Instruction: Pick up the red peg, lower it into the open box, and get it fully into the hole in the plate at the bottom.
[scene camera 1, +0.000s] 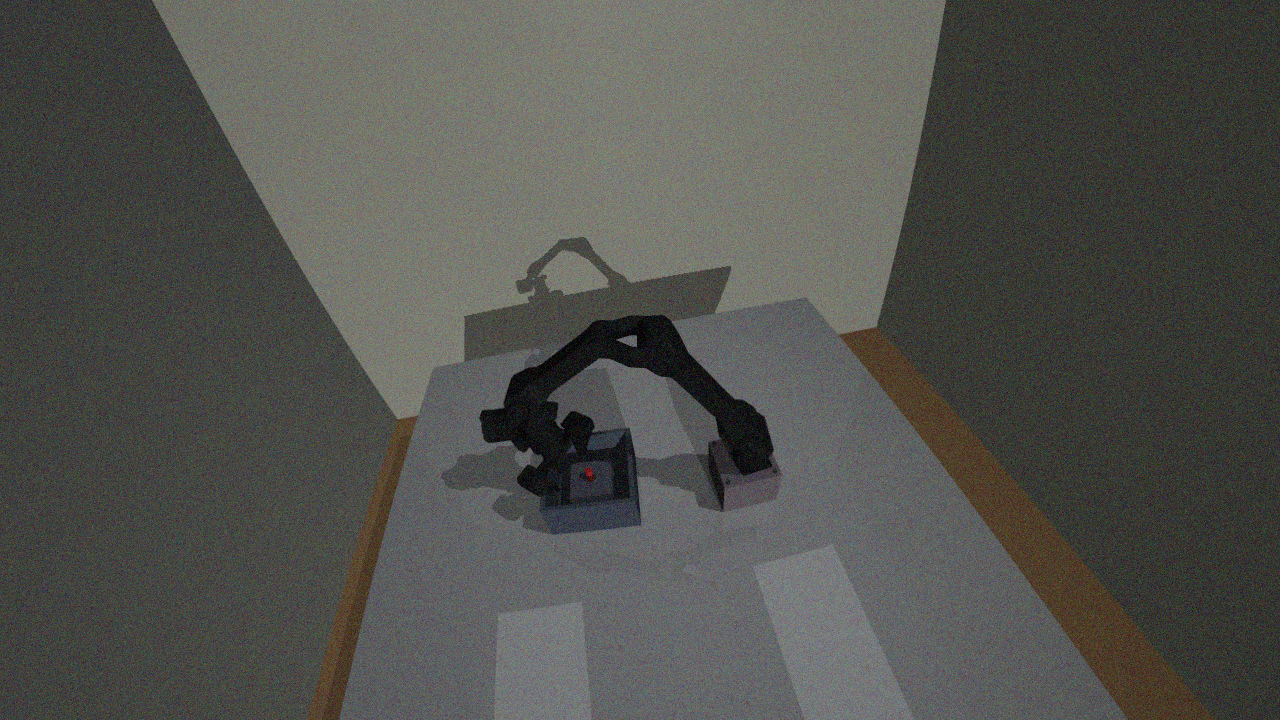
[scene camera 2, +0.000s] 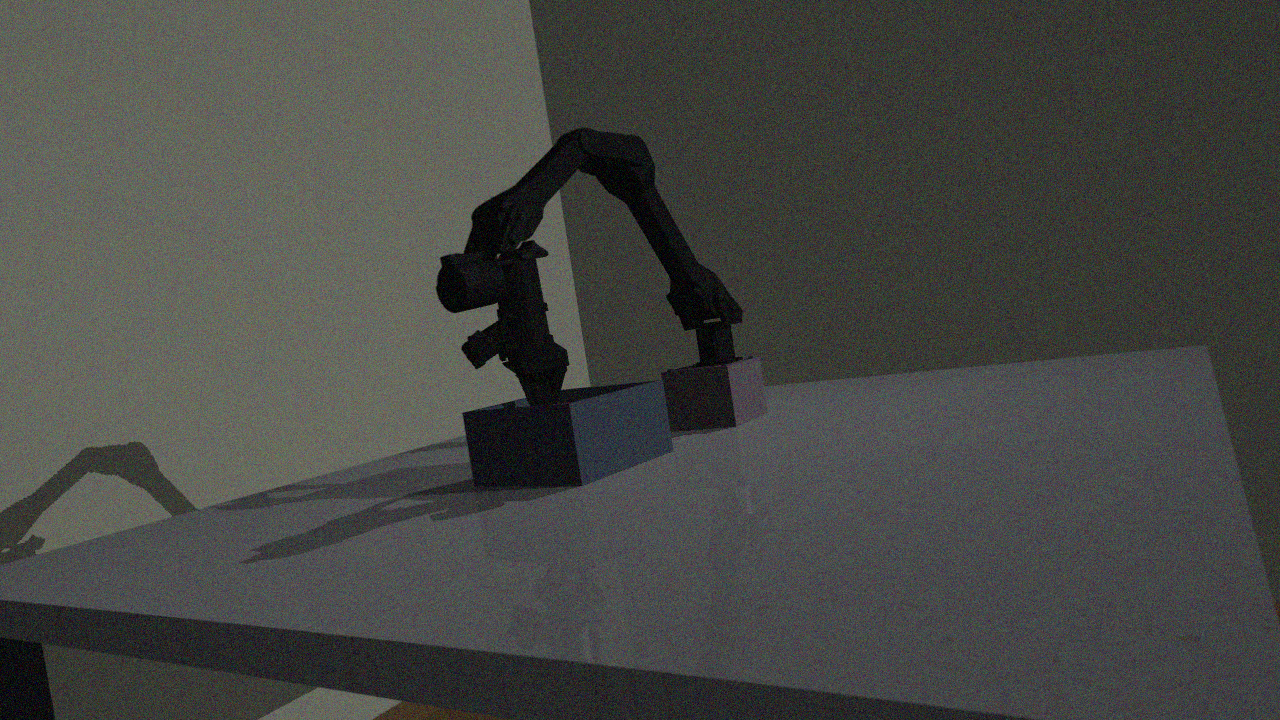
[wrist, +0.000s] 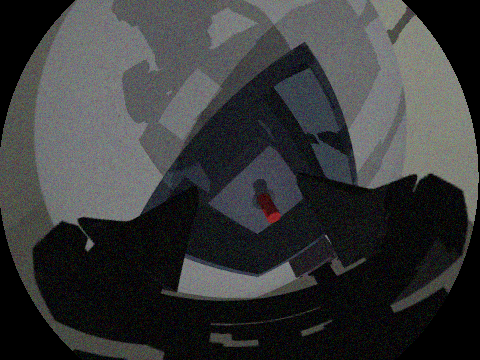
I see my gripper (scene camera 2: 542, 417), a blue-grey box (scene camera 2: 593, 432) and a light plate (scene camera 1: 603, 487).
The blue-grey box is seen too in scene camera 1 (scene camera 1: 561, 516) and in the wrist view (wrist: 291, 104). The light plate is seen too in the wrist view (wrist: 258, 169). My gripper shows as well in scene camera 1 (scene camera 1: 570, 473) and in the wrist view (wrist: 248, 184). Scene camera 2 misses the light plate, which is hidden by the blue-grey box.
